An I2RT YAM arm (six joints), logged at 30 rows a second.
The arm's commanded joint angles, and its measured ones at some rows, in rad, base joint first. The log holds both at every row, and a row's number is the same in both.
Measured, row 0:
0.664 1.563 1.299 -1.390 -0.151 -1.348
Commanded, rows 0 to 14:
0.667 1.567 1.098 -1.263 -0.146 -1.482
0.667 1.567 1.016 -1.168 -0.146 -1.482
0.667 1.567 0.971 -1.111 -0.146 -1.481
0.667 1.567 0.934 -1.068 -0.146 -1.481
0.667 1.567 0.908 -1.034 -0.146 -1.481
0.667 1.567 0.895 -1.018 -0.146 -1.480
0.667 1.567 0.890 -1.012 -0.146 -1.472
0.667 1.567 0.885 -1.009 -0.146 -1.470
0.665 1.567 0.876 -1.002 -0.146 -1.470
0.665 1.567 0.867 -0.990 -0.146 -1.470
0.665 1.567 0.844 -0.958 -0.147 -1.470
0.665 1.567 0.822 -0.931 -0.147 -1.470
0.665 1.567 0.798 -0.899 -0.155 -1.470
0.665 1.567 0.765 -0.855 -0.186 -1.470
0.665 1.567 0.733 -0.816 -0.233 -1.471
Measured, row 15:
0.666 1.536 0.843 -0.899 -0.157 -1.457
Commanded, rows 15 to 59:
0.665 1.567 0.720 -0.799 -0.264 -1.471
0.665 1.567 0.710 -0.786 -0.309 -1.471
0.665 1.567 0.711 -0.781 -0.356 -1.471
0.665 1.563 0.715 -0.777 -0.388 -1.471
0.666 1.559 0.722 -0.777 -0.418 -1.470
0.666 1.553 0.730 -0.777 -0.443 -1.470
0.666 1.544 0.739 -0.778 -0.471 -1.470
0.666 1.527 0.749 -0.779 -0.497 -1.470
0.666 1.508 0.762 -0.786 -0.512 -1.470
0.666 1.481 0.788 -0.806 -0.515 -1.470
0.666 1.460 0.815 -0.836 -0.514 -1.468
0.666 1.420 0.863 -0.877 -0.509 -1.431
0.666 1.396 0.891 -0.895 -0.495 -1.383
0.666 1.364 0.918 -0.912 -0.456 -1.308
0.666 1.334 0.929 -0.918 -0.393 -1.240
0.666 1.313 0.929 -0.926 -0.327 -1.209
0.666 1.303 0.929 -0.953 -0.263 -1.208
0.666 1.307 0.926 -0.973 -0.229 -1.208
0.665 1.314 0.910 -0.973 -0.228 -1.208
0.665 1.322 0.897 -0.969 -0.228 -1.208
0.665 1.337 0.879 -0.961 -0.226 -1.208
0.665 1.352 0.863 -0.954 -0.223 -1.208
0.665 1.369 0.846 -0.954 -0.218 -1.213
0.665 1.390 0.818 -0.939 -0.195 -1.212
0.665 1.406 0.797 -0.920 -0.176 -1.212
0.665 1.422 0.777 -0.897 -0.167 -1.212
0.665 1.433 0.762 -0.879 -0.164 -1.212
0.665 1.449 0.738 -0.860 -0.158 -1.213
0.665 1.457 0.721 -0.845 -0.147 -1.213
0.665 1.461 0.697 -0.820 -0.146 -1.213
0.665 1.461 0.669 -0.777 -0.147 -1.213
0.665 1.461 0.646 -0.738 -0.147 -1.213
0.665 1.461 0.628 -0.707 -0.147 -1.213
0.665 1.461 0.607 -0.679 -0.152 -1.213
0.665 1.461 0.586 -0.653 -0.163 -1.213
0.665 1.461 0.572 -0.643 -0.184 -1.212
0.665 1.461 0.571 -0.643 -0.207 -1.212
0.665 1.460 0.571 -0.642 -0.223 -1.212
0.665 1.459 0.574 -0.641 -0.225 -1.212
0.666 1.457 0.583 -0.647 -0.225 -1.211
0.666 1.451 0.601 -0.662 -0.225 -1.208
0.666 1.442 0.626 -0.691 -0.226 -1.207
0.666 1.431 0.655 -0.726 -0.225 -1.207
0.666 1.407 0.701 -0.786 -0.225 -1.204
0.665 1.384 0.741 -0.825 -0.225 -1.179
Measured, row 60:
0.670 1.395 0.705 -0.743 -0.260 -1.206
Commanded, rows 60 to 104:
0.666 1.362 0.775 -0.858 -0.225 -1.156
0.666 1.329 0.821 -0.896 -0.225 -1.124
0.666 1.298 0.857 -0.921 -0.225 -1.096
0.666 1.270 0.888 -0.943 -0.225 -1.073
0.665 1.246 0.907 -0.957 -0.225 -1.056
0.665 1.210 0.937 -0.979 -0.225 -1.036
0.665 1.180 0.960 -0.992 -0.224 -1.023
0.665 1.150 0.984 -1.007 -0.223 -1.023
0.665 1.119 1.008 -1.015 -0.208 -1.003
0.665 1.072 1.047 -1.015 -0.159 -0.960
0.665 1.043 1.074 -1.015 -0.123 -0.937
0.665 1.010 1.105 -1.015 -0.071 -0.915
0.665 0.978 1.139 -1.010 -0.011 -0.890
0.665 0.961 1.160 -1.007 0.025 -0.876
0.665 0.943 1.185 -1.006 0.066 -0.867
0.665 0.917 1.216 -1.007 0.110 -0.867
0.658 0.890 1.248 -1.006 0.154 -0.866
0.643 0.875 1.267 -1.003 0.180 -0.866
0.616 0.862 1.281 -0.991 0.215 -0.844
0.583 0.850 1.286 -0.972 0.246 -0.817
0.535 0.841 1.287 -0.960 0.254 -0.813
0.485 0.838 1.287 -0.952 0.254 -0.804
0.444 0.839 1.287 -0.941 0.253 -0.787
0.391 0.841 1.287 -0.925 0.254 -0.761
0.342 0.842 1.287 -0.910 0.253 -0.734
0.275 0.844 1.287 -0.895 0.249 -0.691
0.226 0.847 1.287 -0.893 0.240 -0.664
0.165 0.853 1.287 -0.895 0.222 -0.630
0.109 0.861 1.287 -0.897 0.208 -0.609
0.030 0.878 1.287 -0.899 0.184 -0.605
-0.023 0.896 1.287 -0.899 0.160 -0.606
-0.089 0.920 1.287 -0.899 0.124 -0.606
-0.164 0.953 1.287 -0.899 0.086 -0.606
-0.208 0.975 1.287 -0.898 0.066 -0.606
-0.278 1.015 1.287 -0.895 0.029 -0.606
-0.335 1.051 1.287 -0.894 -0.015 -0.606
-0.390 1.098 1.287 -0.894 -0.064 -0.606
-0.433 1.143 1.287 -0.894 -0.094 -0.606
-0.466 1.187 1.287 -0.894 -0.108 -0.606
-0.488 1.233 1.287 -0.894 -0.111 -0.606
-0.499 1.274 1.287 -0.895 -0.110 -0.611
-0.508 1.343 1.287 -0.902 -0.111 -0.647
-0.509 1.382 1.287 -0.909 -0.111 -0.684
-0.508 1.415 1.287 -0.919 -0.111 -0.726
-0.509 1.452 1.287 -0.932 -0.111 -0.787
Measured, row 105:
-0.503 1.361 1.277 -0.907 -0.082 -0.654
